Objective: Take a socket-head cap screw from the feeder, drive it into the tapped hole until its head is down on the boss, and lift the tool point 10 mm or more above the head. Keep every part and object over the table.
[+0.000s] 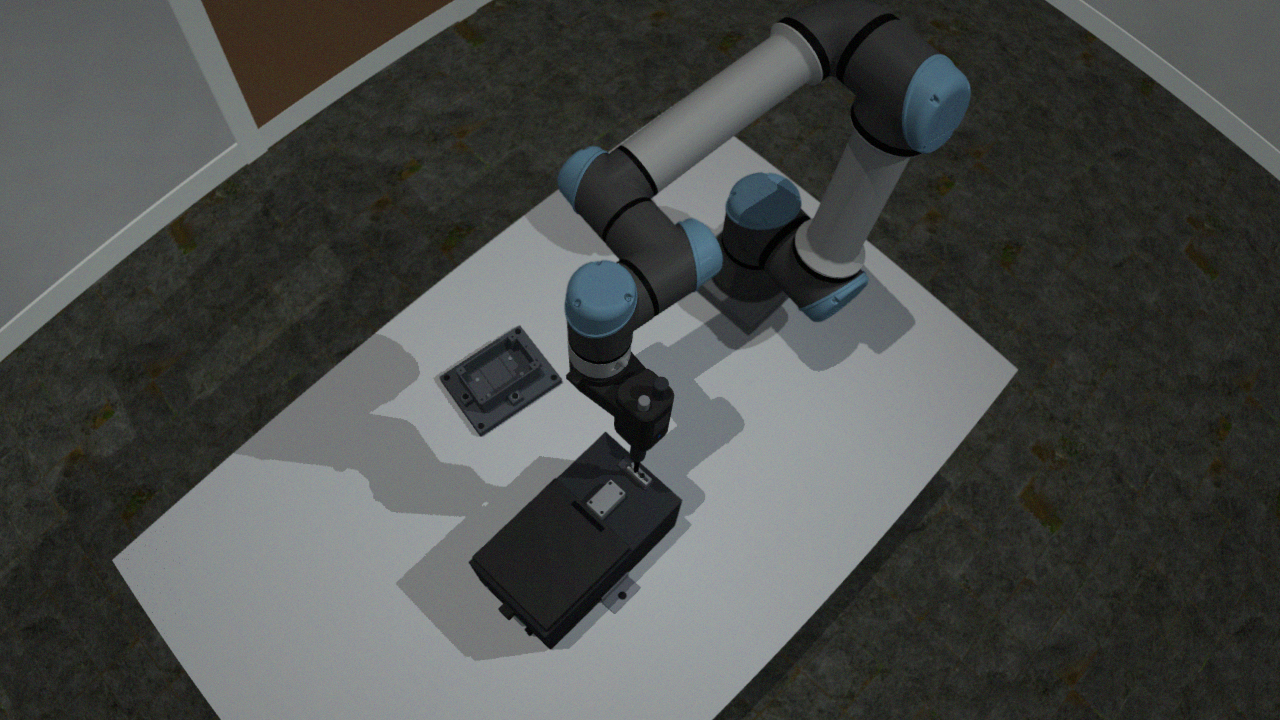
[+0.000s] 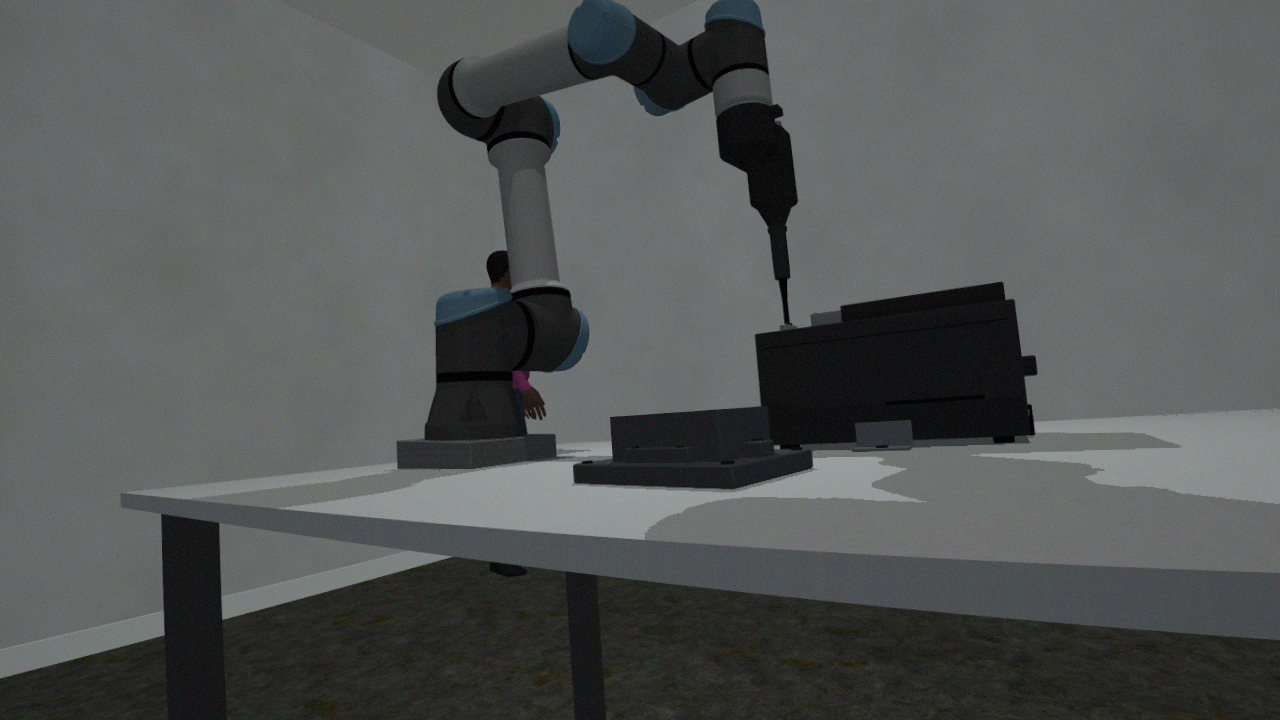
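Observation:
The feeder [image 1: 554,555] [image 2: 895,376] is a black box on the table. A small pale metal piece [image 1: 640,478] [image 2: 787,327] sits on its top near one end. My screwdriver [image 1: 636,466] [image 2: 786,320] points down, its thin bit ending at this metal piece. No screw can be made out at the bit's end, which is too small and dark to tell whether it holds one. The dark grey housing [image 1: 501,413] [image 2: 689,434] lies flat beside the feeder, with a raised rectangular wall and a small round boss [image 1: 514,395]. The boss's hole is too small to judge.
A light plate [image 1: 605,497] [image 2: 825,317] is raised on the feeder's top. A small grey bracket [image 1: 631,588] is at the feeder's side. The arm's base stands on a grey block [image 2: 438,454] on the white table [image 1: 805,465] [image 2: 895,573]. A person [image 2: 534,402] is partly hidden behind the arm.

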